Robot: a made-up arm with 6 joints. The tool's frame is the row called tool.
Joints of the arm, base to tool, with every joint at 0 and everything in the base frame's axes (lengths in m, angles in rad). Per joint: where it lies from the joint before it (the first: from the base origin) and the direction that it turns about. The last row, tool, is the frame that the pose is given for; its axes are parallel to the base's.
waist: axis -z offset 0 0 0.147
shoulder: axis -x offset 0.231 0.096 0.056
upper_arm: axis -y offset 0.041 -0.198 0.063
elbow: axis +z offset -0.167 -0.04 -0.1
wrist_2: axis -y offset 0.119 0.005 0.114
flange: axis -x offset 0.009 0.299 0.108
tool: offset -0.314 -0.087 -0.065
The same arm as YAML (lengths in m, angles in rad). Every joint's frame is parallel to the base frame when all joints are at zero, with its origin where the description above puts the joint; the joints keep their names.
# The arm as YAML. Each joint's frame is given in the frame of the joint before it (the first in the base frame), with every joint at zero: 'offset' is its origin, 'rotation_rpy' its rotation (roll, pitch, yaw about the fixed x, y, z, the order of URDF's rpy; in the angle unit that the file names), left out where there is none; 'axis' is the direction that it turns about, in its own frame. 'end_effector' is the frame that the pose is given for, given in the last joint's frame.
length_unit: m
angle_unit: rad
chain:
  - id: waist
    offset: [0.0, 0.0, 0.147]
    axis: "-z"
  - id: shoulder
    offset: [0.231, 0.096, 0.056]
    axis: "-x"
  - id: upper_arm
    offset: [0.041, -0.198, 0.063]
    axis: "-y"
  - id: elbow
    offset: [-0.167, -0.04, -0.1]
    axis: "+z"
  - id: wrist_2
    offset: [0.119, 0.005, 0.114]
    axis: "-y"
  - id: flange
    offset: [0.009, 0.299, 0.108]
    axis: "-x"
end_effector:
  offset: [-0.314, -0.087, -0.065]

